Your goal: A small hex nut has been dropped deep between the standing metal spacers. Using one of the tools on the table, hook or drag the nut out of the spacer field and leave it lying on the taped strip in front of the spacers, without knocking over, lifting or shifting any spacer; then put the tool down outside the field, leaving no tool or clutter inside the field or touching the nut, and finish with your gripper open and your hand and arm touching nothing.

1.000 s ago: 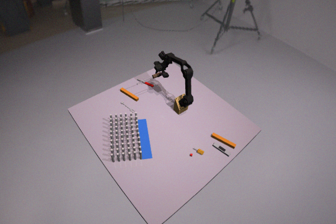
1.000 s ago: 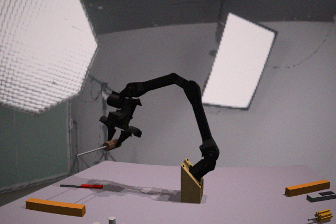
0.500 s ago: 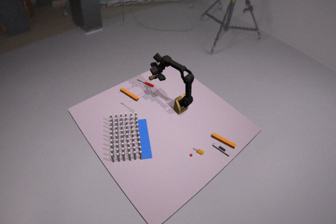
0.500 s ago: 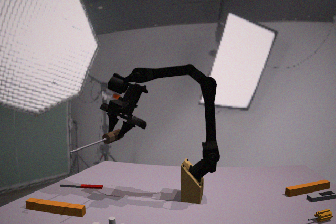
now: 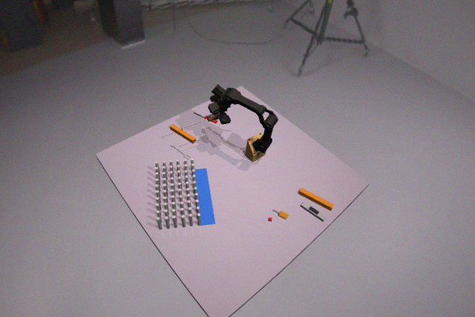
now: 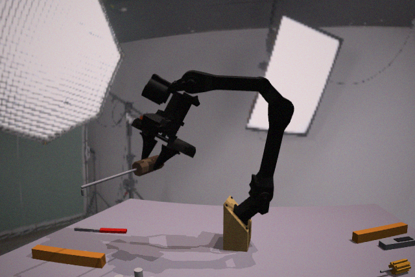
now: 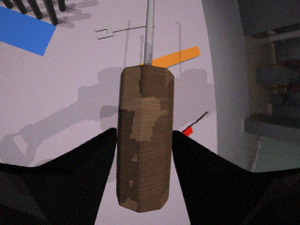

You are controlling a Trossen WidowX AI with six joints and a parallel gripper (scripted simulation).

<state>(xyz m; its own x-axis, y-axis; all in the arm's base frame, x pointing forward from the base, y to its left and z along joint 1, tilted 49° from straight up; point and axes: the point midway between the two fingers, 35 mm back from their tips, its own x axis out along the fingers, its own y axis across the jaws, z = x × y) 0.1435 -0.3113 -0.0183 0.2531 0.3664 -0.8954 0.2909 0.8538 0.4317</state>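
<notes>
Now: the blue taped strip 29 cm ahead of my gripper tip, 28 cm below it and 25 cm to the left of it. From my gripper tip the other things lie so: red-handled tool 28 cm to the right, 27 cm below, 15 cm behind; then red cube 62 cm to the left, 27 cm below, 12 cm ahead; then hook tool 10 cm ahead, 3 cm to the right, 2 cm below.
</notes>
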